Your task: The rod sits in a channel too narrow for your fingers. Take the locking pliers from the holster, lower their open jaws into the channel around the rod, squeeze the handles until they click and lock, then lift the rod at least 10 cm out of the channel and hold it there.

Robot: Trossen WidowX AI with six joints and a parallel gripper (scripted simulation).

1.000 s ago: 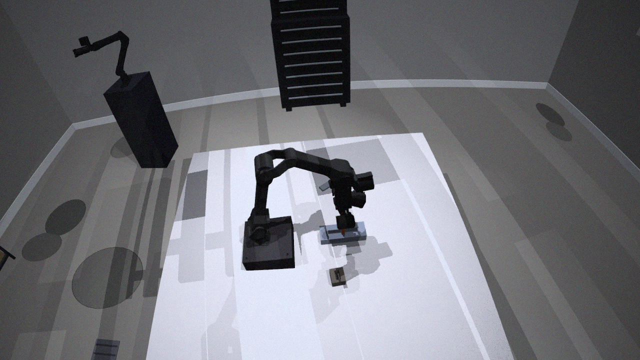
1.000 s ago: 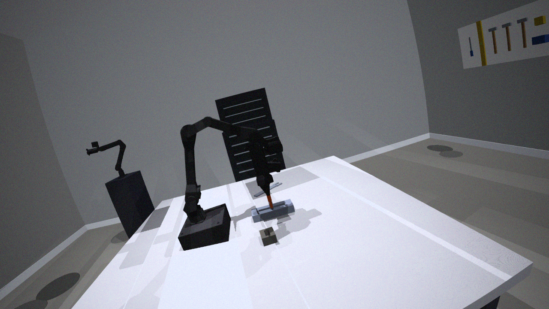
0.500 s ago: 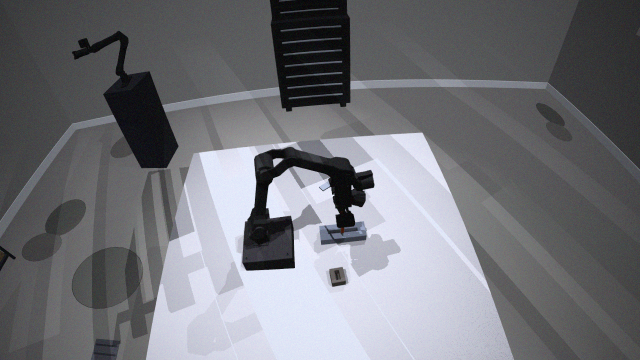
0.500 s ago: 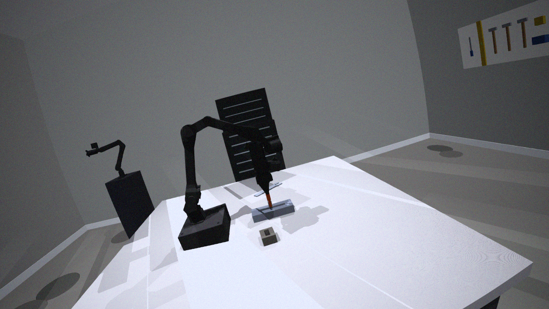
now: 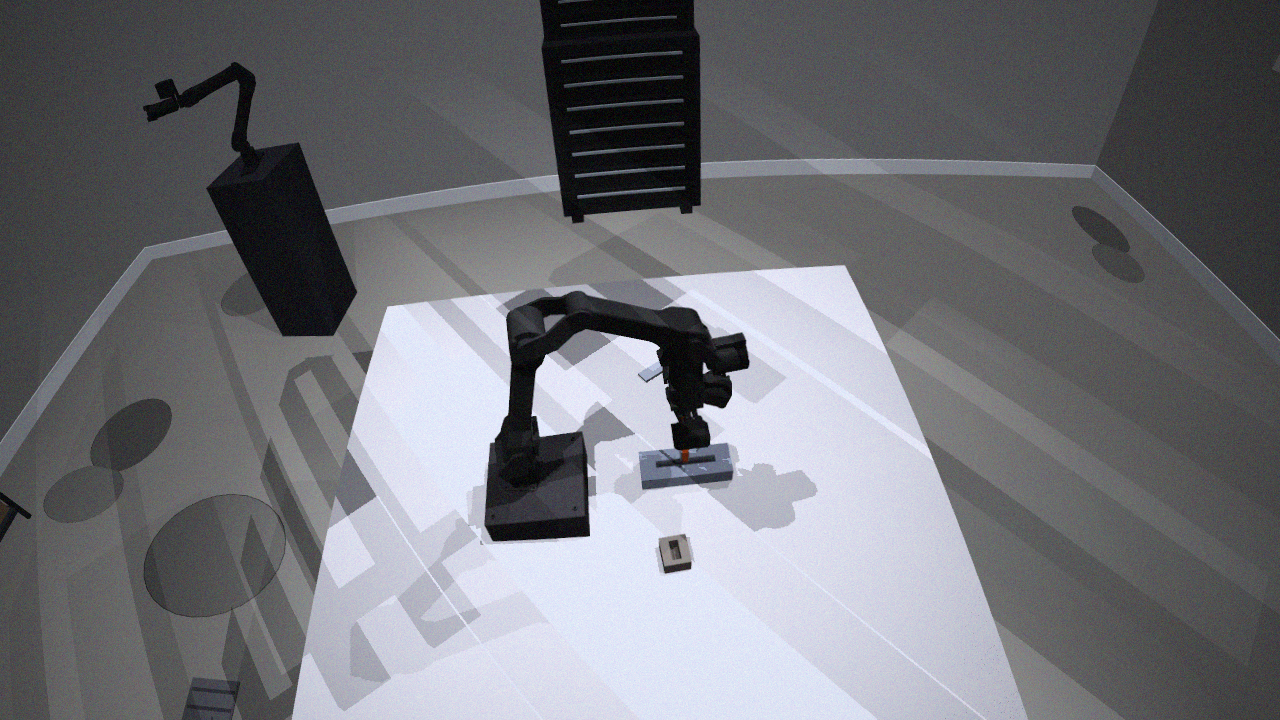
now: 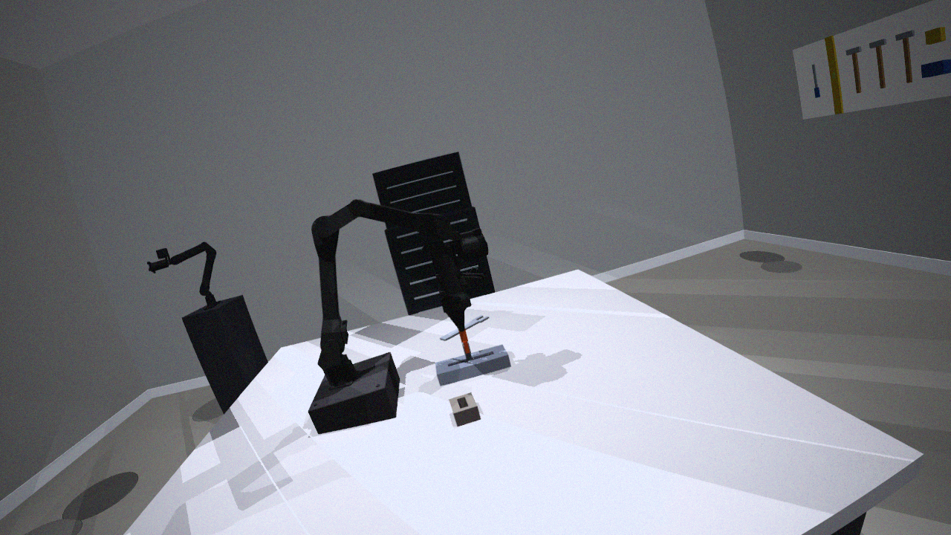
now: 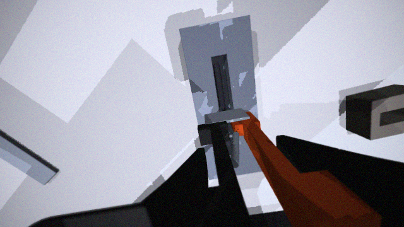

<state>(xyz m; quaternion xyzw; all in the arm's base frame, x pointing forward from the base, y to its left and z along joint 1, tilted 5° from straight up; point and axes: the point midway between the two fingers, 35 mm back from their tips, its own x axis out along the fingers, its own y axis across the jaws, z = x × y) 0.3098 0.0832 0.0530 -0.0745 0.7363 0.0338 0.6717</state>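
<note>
The channel block lies 100 mm below my gripper tip. Also, from my gripper tip: thin grey plate: 320 mm to the left, 120 mm below, 10 mm behind; tan holster: 200 mm to the right, 110 mm below, 10 mm behind.
</note>
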